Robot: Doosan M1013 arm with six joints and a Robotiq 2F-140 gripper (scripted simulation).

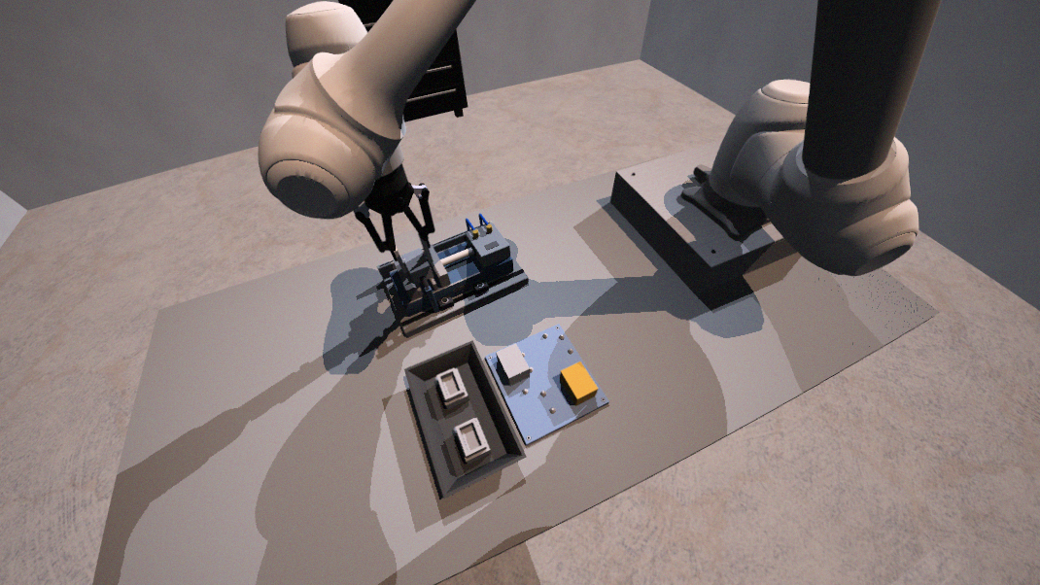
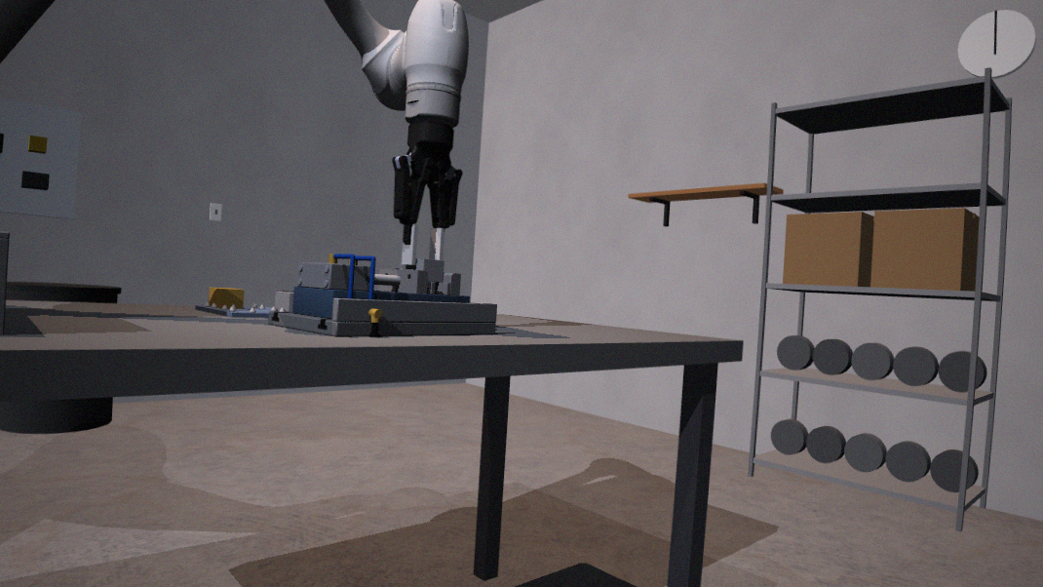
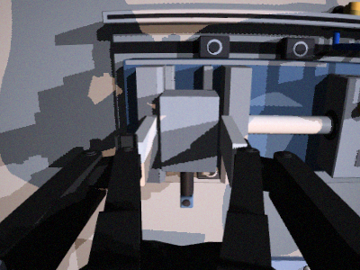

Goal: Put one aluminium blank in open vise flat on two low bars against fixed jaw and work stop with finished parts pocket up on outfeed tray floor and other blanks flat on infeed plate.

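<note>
The work stop is 5 cm to the left of my hand and 5 cm below it. Round my hand: vise hose block: 16 cm behind, 1 cm to the right, 6 cm below; then piston rod: 9 cm behind, 6 cm below; then vise: 7 cm behind, 10 cm below.
</note>
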